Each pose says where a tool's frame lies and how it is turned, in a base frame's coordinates. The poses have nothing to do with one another.
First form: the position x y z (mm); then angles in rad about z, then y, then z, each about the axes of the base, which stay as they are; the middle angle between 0 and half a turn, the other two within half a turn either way.
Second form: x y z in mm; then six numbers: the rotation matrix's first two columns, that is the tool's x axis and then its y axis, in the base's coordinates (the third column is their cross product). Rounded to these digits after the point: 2 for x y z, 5 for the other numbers.
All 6 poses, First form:
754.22, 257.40, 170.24, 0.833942, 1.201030, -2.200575
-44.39, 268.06, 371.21, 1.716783, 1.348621, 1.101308
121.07, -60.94, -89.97, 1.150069, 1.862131, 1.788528
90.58, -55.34, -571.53, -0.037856, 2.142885, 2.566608
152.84, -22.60, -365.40, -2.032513, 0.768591, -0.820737
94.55, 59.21, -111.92, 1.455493, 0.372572, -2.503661
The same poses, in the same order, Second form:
754.22, 257.40, 170.24, 0.45548, -0.63244, -0.62654, 0.70069, -0.17946, 0.69053
-44.39, 268.06, 371.21, -0.89682, 0.41903, 0.14189, 0.03110, -0.26023, 0.96504
121.07, -60.94, -89.97, -0.86590, -0.31172, -0.39121, -0.45542, 0.16777, 0.87433
90.58, -55.34, -571.53, 0.47459, -0.26245, -0.84017, -0.52624, -0.84974, -0.03182
152.84, -22.60, -365.40, -0.87335, -0.37599, 0.30967, 0.11280, -0.77458, -0.62234
94.55, 59.21, -111.92, 0.50550, -0.86181, -0.04188, 0.81176, 0.45857, 0.36160

